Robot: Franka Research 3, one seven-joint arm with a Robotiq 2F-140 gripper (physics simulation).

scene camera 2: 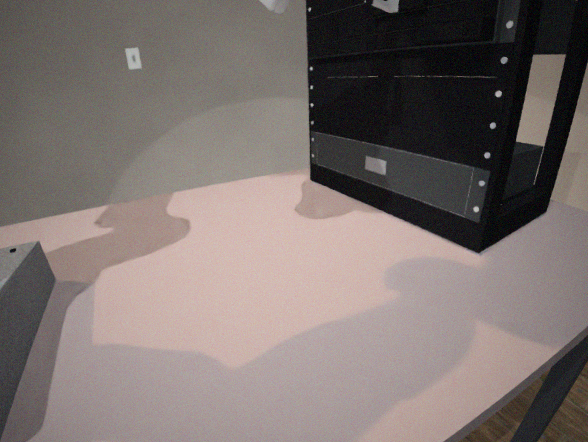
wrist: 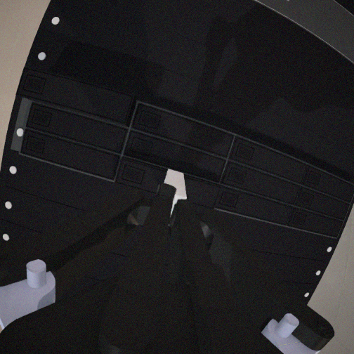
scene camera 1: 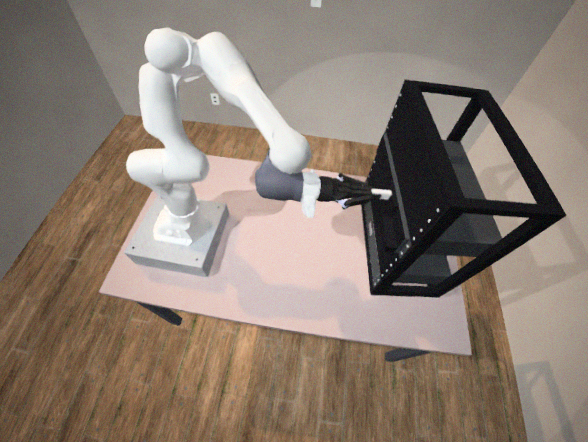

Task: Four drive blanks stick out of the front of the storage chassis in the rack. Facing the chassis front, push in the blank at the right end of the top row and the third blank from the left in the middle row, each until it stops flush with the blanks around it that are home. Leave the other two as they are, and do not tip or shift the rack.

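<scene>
My gripper (scene camera 1: 382, 193) (scene camera 2: 386, 5) (wrist: 171, 183) is shut and empty, its pale tips at the chassis front; contact is unclear. The wrist view is upside down: the chassis's right end is at image left, its top row lowest. The right-end top-row blank (wrist: 72, 157) looks level with the one beside it in the middle row. The third middle-row blank (wrist: 175, 152) is dark; its depth is unclear. The third top-row blank (wrist: 133, 173), partly behind my tips, seems to stick out. The right-end bottom-row blank (wrist: 77, 97) sticks out over the grey side strip.
The black rack (scene camera 1: 505, 142) (scene camera 2: 395, 212) stands upright on the pink table (scene camera 1: 280, 250) (scene camera 2: 240, 260). A grey panel (scene camera 2: 425, 182) with a pale label spans its lower front. The arm's base (scene camera 1: 175, 250) stands at the table's other end.
</scene>
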